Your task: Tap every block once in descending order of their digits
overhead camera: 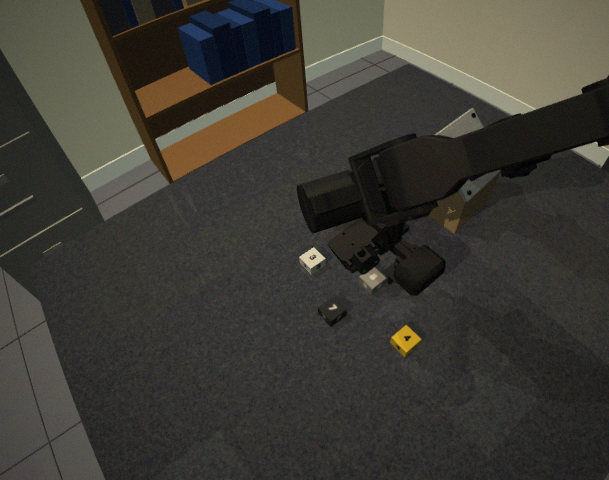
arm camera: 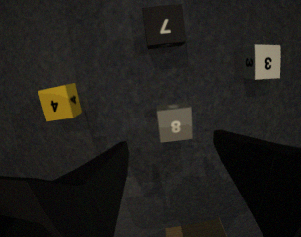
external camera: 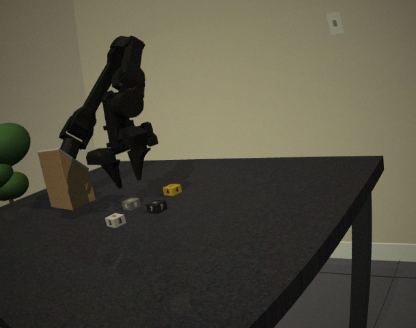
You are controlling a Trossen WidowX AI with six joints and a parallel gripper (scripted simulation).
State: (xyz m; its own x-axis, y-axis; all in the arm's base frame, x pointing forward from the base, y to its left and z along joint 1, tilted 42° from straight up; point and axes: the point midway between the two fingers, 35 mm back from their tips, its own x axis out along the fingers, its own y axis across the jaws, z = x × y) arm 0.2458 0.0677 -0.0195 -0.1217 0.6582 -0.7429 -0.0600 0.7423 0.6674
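My gripper tip is 50 mm above the grey block and 10 mm to the left of it. The rest, counted from my gripper tip: black block marked 7 (80 mm ahead, 50 mm below); yellow block marked 4 (100 mm to the left, 50 mm below, 30 mm ahead); white block marked 3 (100 mm to the right, 50 mm below, 50 mm ahead).
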